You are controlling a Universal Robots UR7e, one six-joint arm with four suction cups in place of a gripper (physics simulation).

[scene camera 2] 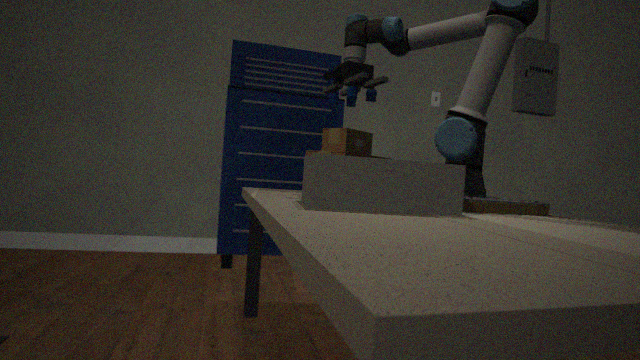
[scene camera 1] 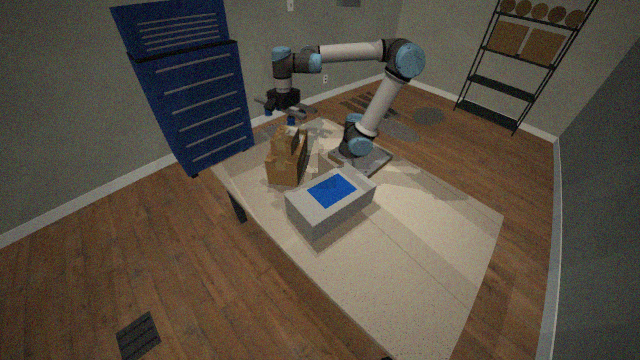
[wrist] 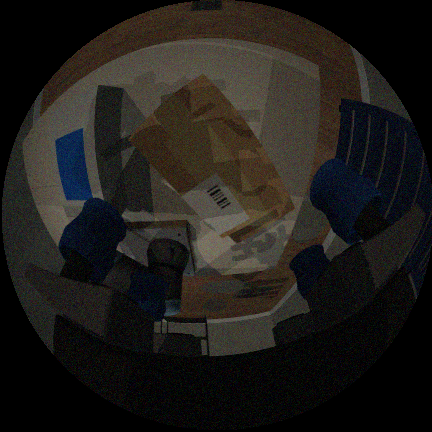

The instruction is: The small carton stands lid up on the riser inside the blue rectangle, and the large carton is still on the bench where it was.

Scene:
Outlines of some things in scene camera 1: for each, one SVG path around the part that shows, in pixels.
A grey riser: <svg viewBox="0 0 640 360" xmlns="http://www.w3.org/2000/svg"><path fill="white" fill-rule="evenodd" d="M347 162L284 194L286 212L312 243L372 203L377 185Z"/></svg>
A large carton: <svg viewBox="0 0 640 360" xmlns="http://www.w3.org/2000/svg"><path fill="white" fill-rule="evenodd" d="M308 130L299 129L299 142L292 157L272 154L270 149L264 161L269 184L298 187L308 151Z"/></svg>

